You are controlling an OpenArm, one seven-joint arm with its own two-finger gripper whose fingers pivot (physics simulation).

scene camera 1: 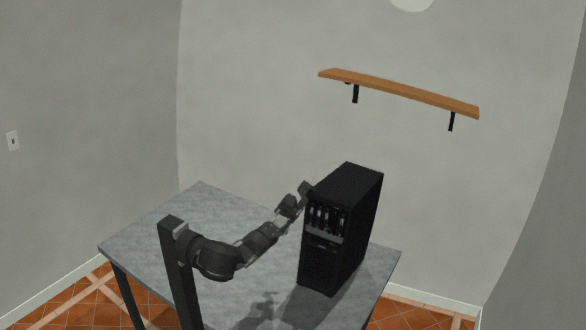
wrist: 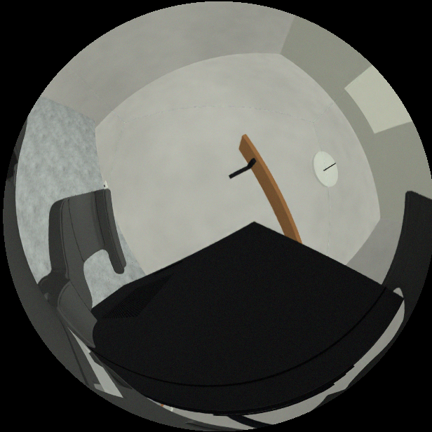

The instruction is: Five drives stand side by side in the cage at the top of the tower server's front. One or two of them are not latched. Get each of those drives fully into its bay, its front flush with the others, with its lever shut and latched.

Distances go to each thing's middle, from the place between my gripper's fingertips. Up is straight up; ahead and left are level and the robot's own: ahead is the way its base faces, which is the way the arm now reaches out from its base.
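Black tower server [scene camera 1: 324, 266]: from my hand, 0.1 m ahead, 0.14 m to the right, 0.18 m below.
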